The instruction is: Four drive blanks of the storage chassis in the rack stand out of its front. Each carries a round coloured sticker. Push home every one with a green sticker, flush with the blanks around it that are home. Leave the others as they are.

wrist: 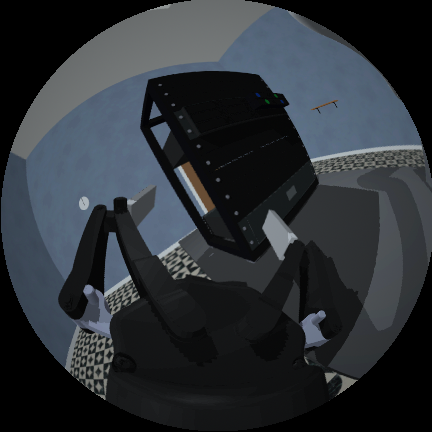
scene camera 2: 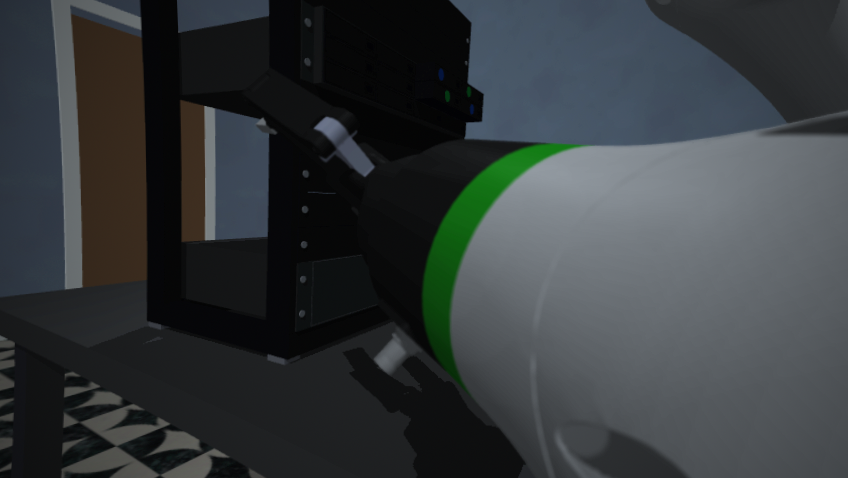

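Scene:
You'd see my gripper in the wrist view and in scene camera 2. On my gripper, (scene camera 2: 323,133) and (wrist: 79,326) are the same spot. There's a rack too, and it shows in scene camera 2 and in the wrist view. On the rack, the same spot is at (wrist: 214,117) and at (scene camera 2: 355,71).

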